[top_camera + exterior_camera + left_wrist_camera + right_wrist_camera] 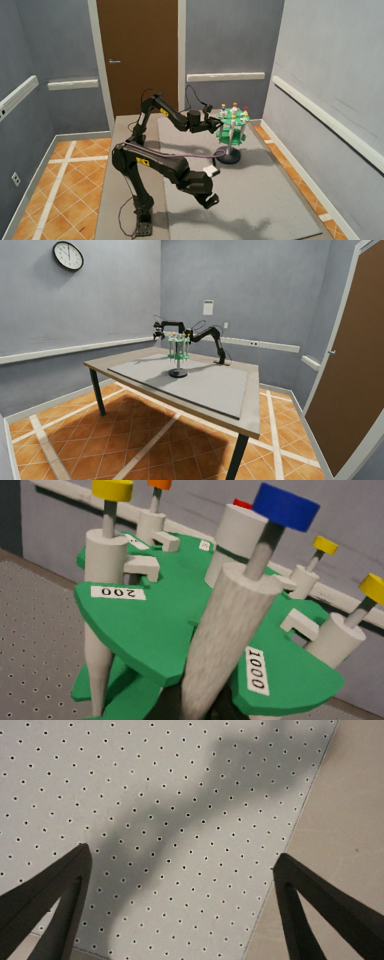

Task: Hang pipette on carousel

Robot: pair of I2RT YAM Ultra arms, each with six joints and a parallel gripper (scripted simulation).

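Now: left hand 1 cm short of the pipette and 3 cm above it.
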